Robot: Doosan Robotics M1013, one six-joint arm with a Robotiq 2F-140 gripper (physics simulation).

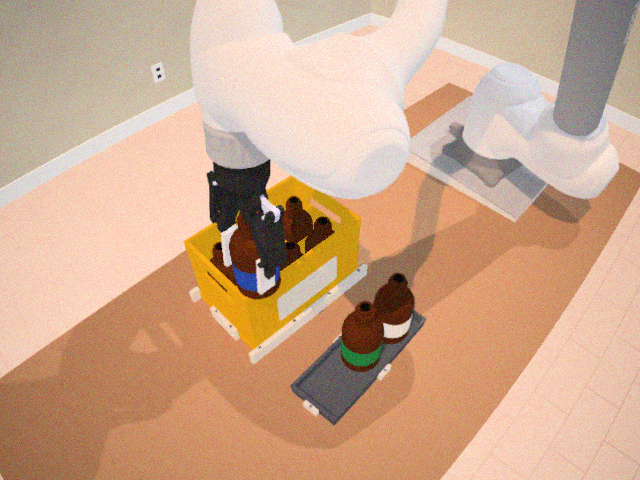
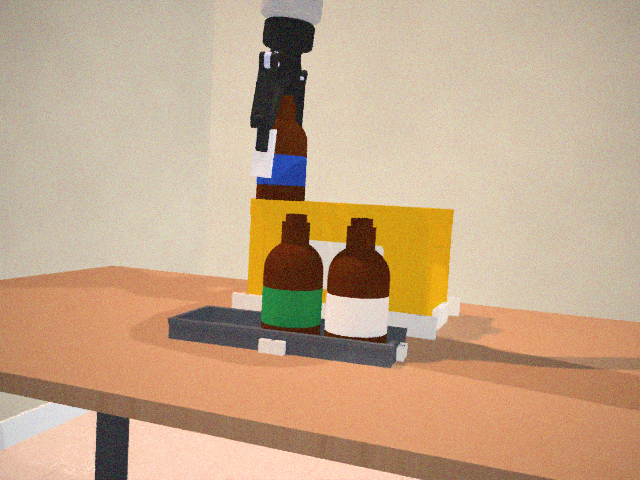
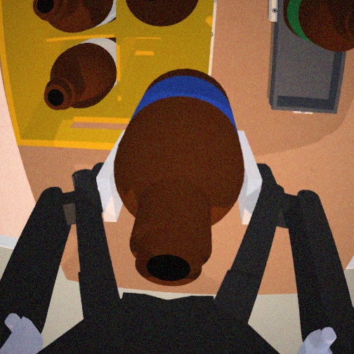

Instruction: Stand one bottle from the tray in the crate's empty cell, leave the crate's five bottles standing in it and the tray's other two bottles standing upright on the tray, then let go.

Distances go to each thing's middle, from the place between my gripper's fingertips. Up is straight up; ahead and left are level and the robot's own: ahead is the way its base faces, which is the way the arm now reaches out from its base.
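Green-label bottle (image 2: 292, 292): my hand 13 cm past it, 14 cm to the right of it, 13 cm above it.
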